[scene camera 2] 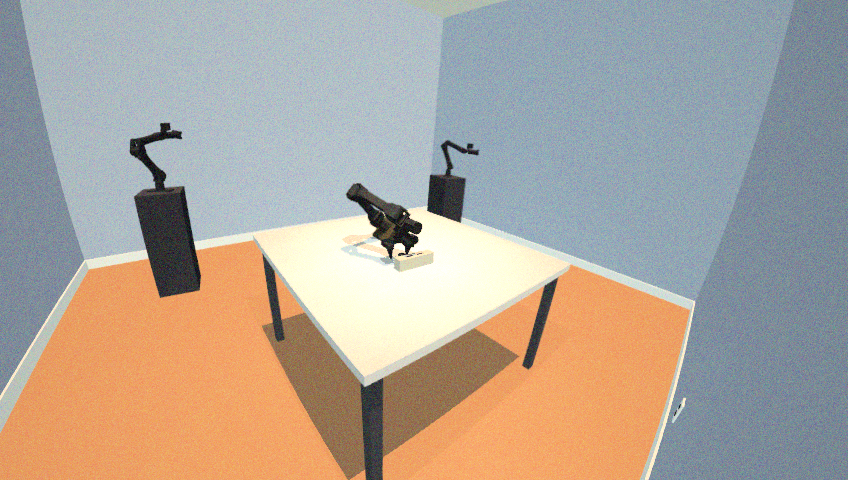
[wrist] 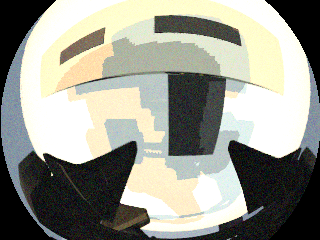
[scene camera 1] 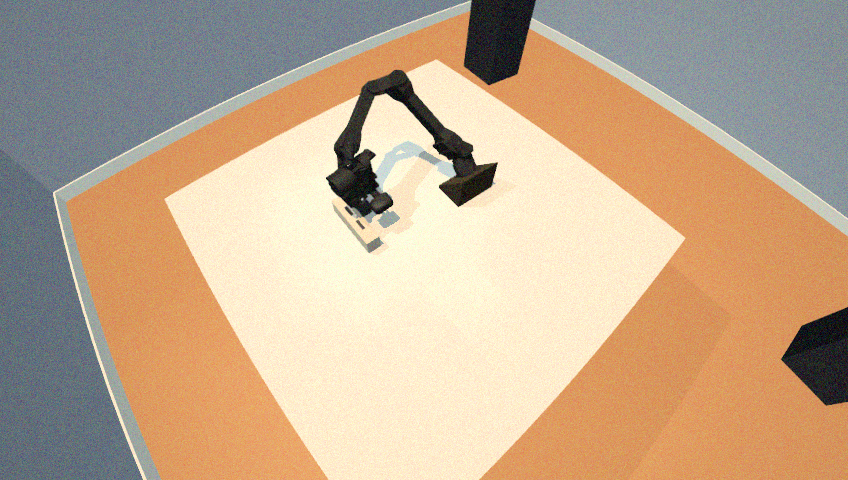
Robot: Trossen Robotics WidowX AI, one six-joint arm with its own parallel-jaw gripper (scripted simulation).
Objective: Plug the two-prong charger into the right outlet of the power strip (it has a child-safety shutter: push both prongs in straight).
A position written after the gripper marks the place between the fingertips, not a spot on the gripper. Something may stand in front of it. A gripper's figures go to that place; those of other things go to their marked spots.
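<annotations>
The gripper point(wrist: 186, 146) is 0.10 m from the lens, while a charger point(wrist: 195, 103) is 0.06 m from the lens.
</annotations>
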